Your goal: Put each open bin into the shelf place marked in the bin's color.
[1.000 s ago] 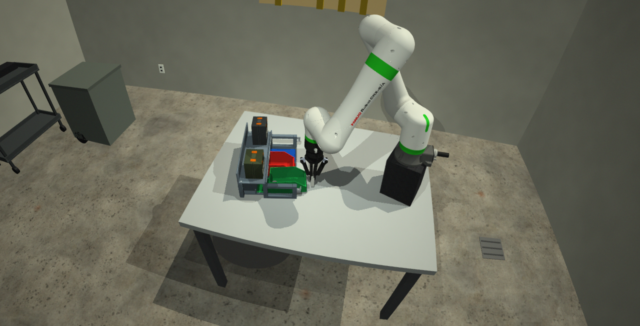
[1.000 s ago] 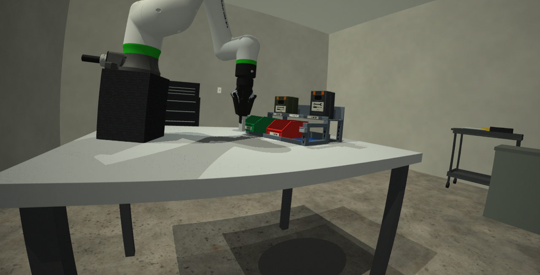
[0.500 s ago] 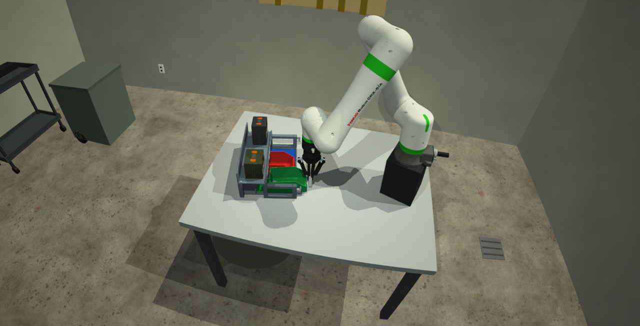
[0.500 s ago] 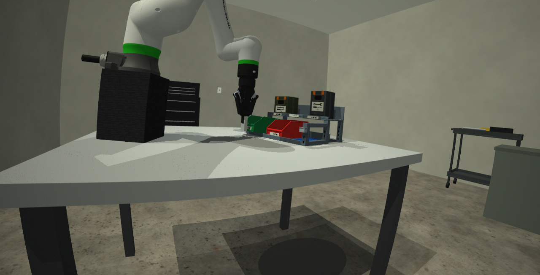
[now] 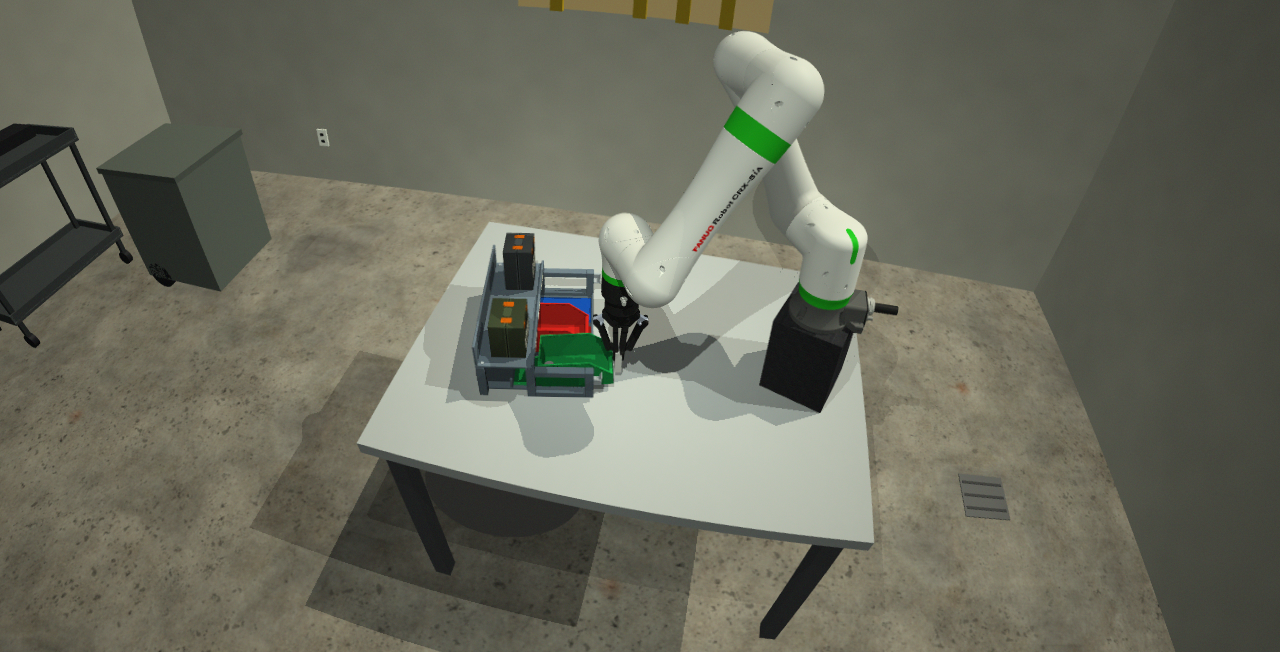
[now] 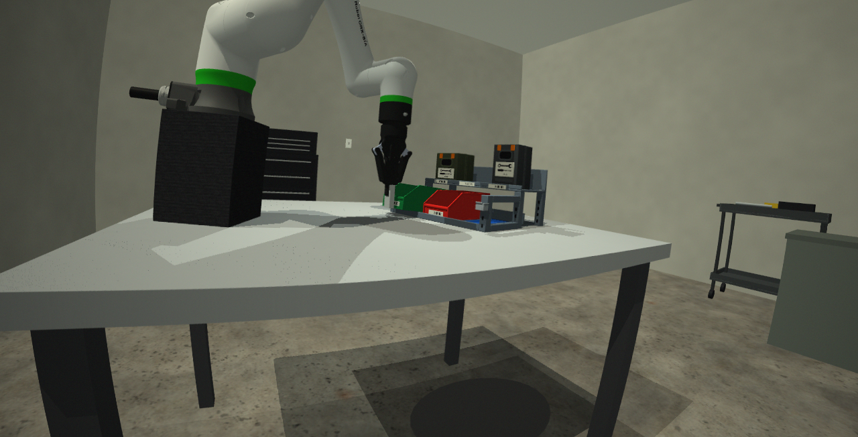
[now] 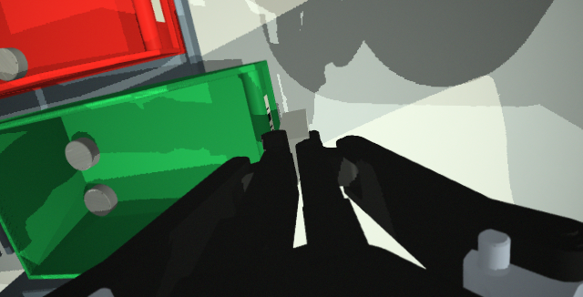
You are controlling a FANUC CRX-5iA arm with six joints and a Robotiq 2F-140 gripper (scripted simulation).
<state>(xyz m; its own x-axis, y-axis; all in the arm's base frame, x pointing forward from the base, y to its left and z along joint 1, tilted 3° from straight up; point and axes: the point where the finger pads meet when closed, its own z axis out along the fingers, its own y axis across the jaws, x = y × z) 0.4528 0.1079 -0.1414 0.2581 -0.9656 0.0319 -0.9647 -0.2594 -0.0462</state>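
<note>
Now: the green bin 100 mm ahead of my hand and 30 mm to the left of it. From my hand the other things lie so: red bin: 180 mm ahead, 70 mm to the right, 10 mm below.
</note>
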